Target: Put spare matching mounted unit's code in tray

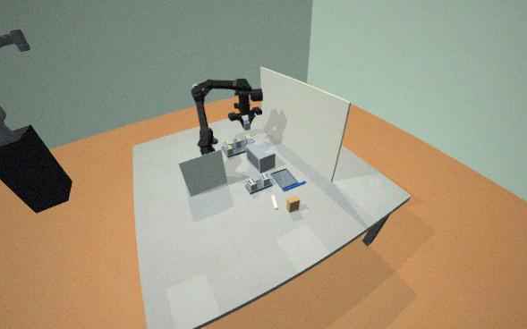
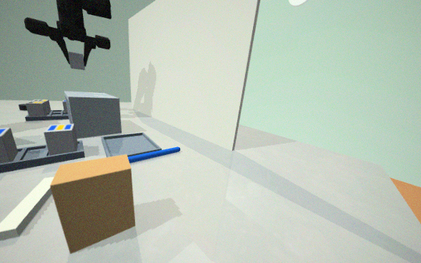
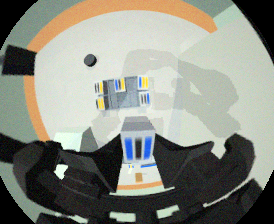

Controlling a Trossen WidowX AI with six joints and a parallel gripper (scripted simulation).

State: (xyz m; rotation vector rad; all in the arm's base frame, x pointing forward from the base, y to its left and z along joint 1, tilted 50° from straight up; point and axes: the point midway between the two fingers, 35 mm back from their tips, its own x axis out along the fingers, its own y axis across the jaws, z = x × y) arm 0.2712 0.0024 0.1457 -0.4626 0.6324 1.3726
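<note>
My gripper tip is now 10 cm past the rack, 30 cm to the left of it and 17 cm above it. The rest, counted from my gripper tip: mounted unit: 13 cm to the right, 13 cm below; then wall panel: 24 cm ahead, 14 cm to the right, 4 cm above.
</note>
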